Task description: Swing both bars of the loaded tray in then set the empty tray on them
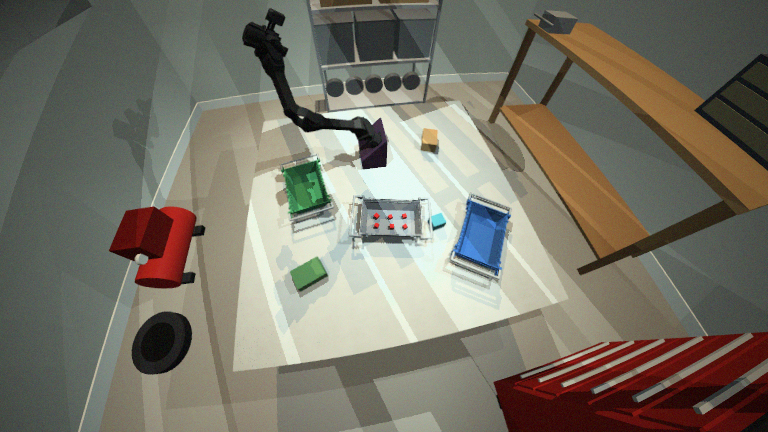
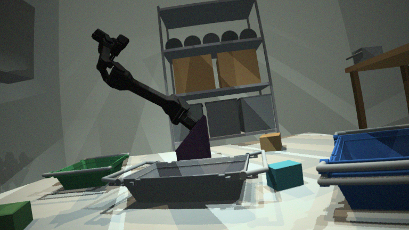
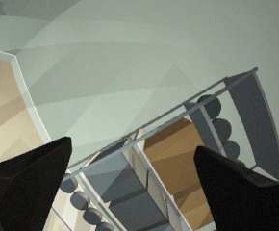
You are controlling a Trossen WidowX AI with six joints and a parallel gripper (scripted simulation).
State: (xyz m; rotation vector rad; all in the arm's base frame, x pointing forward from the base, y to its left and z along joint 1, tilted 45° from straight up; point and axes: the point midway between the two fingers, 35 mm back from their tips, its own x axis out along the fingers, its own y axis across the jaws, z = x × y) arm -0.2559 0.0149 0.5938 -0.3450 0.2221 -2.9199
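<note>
Right now my gripper tip is 69 cm short of the teal block, 62 cm to the right of it and 56 cm above it. Also, from my gripper tip: green block (84 cm ahead, 7 cm to the left, 56 cm below); then green tray (43 cm ahead, 6 cm to the left, 54 cm below); then orange block (21 cm ahead, 72 cm to the left, 55 cm below).
</note>
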